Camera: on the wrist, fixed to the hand. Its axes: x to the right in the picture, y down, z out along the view.
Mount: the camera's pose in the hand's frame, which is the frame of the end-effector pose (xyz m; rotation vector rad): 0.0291 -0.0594 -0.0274 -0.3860 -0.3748 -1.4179
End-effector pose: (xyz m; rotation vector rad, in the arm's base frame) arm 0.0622 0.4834 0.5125 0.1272 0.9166 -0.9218
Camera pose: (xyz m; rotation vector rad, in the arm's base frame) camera 0.0094 0.4405 0.4902 -1.1294 0.7334 -1.9306
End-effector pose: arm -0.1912 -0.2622 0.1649 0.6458 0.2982 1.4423
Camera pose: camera -0.1541 -0.2275 0.1145 0.2255 0.1042 -0.0058
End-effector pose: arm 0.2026 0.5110 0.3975 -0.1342 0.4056 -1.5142
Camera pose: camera 0.1376 0.4830 0.3869 -1.1876 0.2755 -2.6875
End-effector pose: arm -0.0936 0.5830 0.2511 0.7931 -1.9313 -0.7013
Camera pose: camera -0.0658 0.5191 0.2345 1.8315 -1.1694 -2.0726
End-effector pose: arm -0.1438 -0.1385 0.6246 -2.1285 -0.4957 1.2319
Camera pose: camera -0.1063 -0.0865 0.6565 -1.1377 -2.0417 0.6283
